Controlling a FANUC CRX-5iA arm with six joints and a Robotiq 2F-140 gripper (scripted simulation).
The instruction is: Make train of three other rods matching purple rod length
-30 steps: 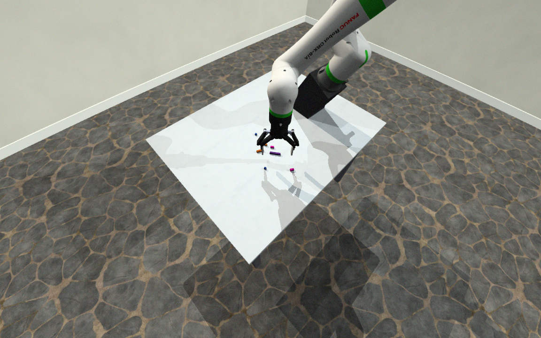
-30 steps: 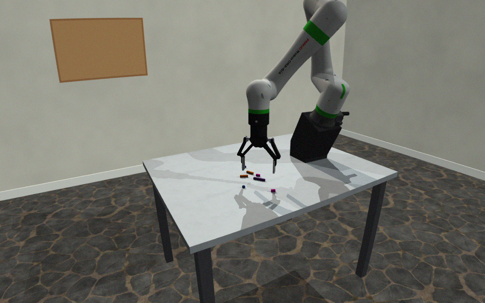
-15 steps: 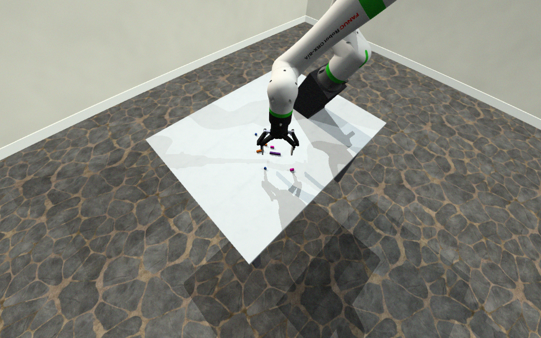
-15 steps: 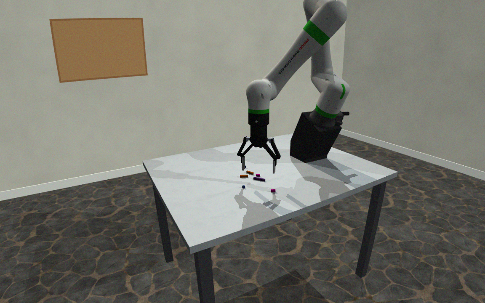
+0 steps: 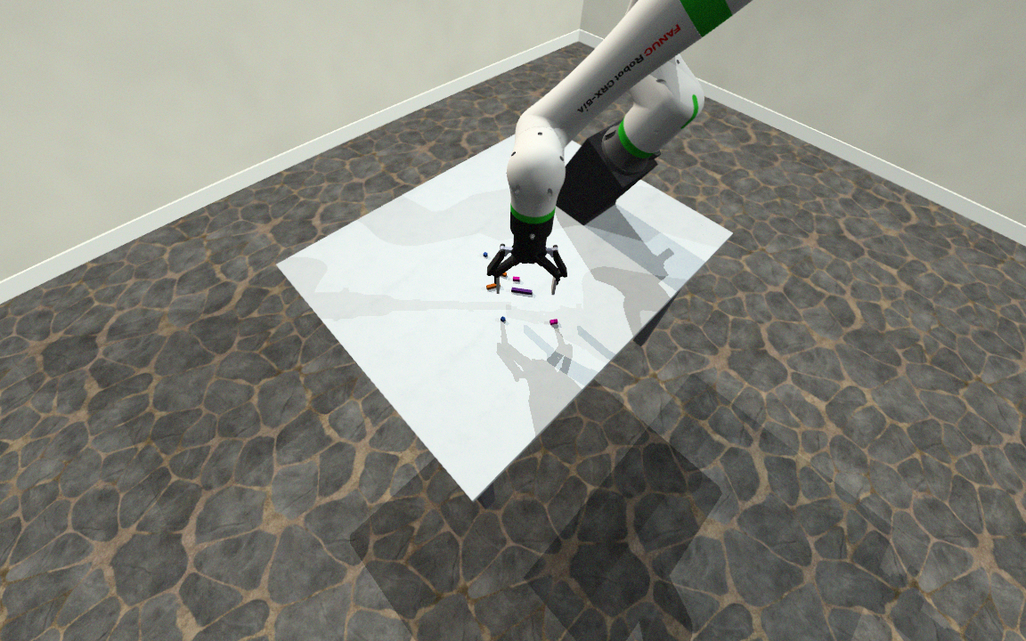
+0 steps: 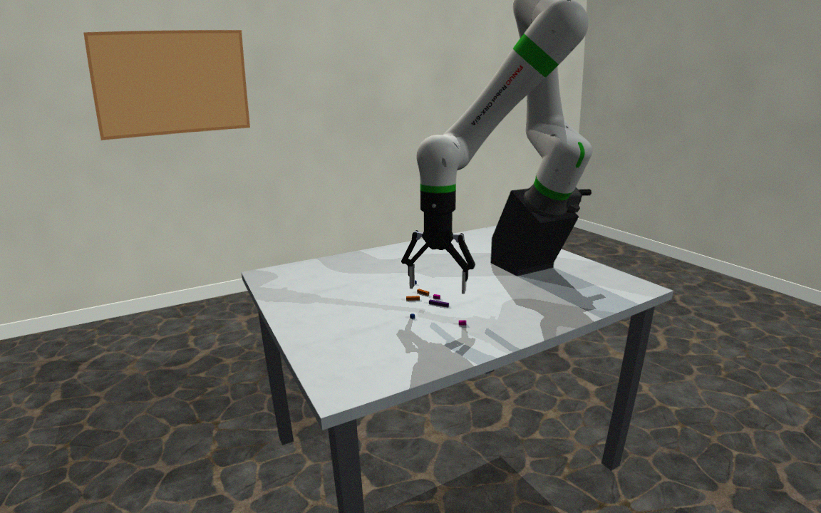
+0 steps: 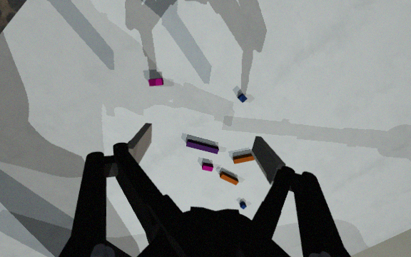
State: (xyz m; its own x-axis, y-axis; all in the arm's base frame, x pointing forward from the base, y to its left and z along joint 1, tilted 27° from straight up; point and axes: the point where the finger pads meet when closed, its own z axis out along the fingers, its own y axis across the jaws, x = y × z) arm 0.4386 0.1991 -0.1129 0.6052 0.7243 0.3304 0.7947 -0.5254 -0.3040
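The purple rod lies 70 mm below my hand, 40 mm to the right of it and 20 mm behind it.
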